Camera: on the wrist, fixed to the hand. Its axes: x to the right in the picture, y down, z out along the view.
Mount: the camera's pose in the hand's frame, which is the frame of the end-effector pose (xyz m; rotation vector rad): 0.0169 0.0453 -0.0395 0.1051 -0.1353 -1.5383
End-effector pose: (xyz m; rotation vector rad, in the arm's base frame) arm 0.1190 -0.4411 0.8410 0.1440 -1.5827 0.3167
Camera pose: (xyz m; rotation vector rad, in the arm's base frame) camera 0.1431 -0.3848 0.8531 1.3732 -1.1782 -0.8253
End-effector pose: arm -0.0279 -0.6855 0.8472 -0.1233 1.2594 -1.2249
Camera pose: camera -0.0328 -0.6584 0.7912 -1.2402 0.8552 -2.4814
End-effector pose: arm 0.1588 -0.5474 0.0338 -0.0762 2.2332 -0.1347
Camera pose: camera 0.1169 -0.5014 0.0392 -1.6420 1.5464 -1.0002
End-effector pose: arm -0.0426 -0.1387 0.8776 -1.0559 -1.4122 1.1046
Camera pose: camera -0.0029 -0.1096 0.8392 0.3288 -1.6530 0.0691
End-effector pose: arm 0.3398 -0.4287 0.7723 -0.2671 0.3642 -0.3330
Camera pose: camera 0.3515 -0.4012 0.7175 -0.4272 -0.0687 -1.8282
